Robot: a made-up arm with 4 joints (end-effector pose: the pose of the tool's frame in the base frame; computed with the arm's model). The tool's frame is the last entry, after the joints. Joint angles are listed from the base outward.
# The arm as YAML. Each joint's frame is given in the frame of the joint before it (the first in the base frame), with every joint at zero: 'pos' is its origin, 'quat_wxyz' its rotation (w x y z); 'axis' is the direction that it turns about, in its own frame. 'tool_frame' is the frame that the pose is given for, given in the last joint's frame.
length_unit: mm
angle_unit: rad
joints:
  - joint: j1
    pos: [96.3, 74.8, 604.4]
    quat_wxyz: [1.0, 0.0, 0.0, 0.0]
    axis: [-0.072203, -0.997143, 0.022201]
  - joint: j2
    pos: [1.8, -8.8, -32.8]
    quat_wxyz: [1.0, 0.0, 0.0, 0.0]
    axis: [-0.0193, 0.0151, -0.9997]
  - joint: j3
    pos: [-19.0, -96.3, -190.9]
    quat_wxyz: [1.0, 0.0, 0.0, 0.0]
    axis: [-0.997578, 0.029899, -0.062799]
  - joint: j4
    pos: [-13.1, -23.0, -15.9]
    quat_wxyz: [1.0, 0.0, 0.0, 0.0]
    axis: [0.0, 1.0, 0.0]
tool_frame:
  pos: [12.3, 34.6, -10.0]
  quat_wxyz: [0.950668, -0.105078, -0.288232, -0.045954]
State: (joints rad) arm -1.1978 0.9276 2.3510 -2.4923
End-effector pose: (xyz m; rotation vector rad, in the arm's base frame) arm -0.1596 0.0471 0.6167 0.4725 -0.2537 1.7906
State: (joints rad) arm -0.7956 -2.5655 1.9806 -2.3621
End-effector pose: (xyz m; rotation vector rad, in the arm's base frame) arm -0.0132 0.1530 0.3869 -1.4240 1.3868 -0.0708
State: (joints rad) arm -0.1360 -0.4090 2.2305 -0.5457
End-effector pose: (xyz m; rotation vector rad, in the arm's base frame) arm 0.0978 -0.0457 0.3783 -1.9541 -1.1493 1.3562
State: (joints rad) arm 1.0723 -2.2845 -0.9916 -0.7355
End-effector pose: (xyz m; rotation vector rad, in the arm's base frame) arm 0.3239 0.1034 0.5546 0.5800 -0.5032 1.7799
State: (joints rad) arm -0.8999 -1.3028 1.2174 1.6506
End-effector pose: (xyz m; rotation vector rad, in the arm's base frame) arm -0.0359 0.0159 0.3678 -1.2495 0.7338 1.0303
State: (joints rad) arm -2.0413 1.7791 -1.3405 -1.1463
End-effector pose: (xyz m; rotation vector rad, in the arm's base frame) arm -0.0500 0.1151 0.7760 -1.7969 -0.8047 -0.6080
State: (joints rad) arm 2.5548 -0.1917 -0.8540 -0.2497
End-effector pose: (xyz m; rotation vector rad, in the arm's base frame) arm 0.2159 -0.0064 0.8012 -0.4665 2.8685 -0.9968
